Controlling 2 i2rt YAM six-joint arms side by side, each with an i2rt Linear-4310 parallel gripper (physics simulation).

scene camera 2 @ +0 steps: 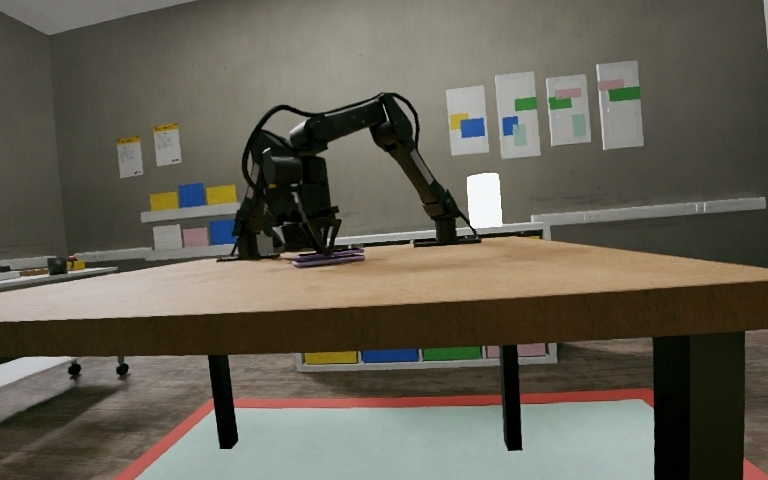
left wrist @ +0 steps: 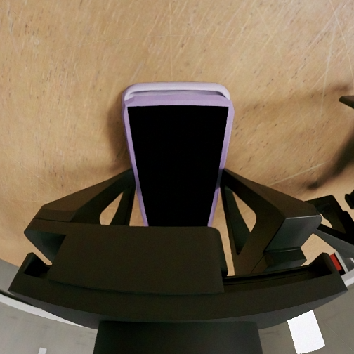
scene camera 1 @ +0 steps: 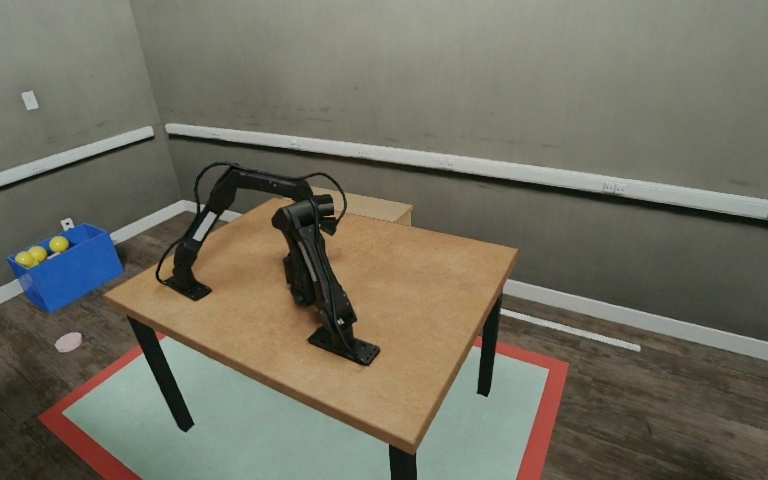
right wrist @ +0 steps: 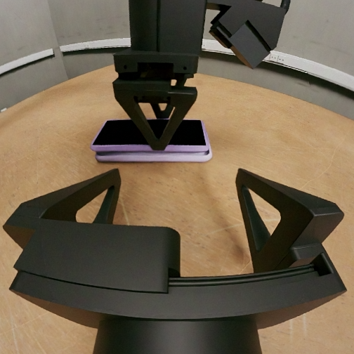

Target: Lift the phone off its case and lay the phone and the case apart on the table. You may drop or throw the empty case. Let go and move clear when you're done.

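The phone has a black screen and a purple rim and is face up. My left gripper is shut on its two long sides and holds it slightly above the case. The pale purple case lies on the table directly under the phone. A narrow gap shows between them at the case's end and side. My right gripper is wide open and empty, apart from both. In scene camera 1, the arms hide the phone and case.
The two arms' forward parts are close together over the table. Beyond the table stand a light wooden cabinet and a blue bin with yellow balls on the floor. A wall shelf is in the background.
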